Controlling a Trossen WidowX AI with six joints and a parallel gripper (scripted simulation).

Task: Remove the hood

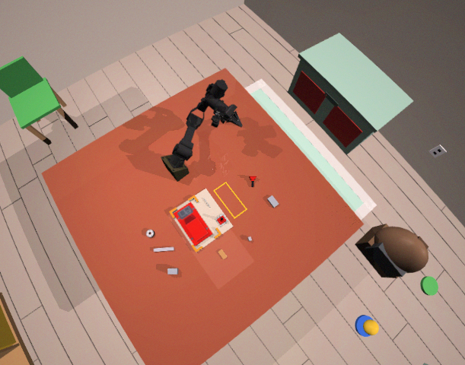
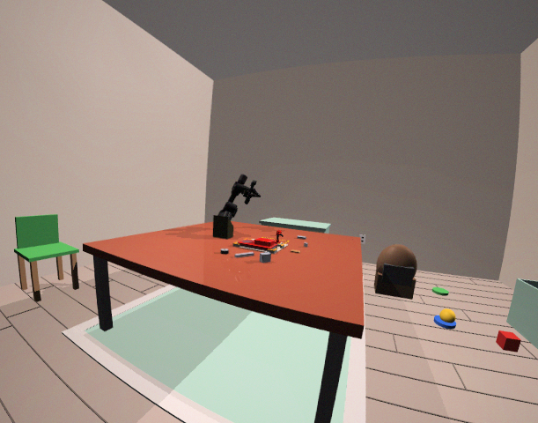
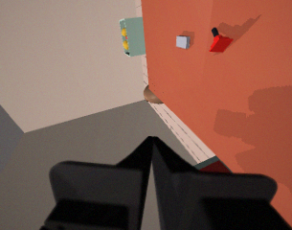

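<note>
The red hood lies 430 mm to the right of my gripper tip, 240 mm ahead of it and 230 mm below it. Round my gripper tip: white wheel 630 mm to the right, 260 mm below, 120 mm ahead; then beige base plate 400 mm to the right, 260 mm below, 210 mm ahead.
</note>
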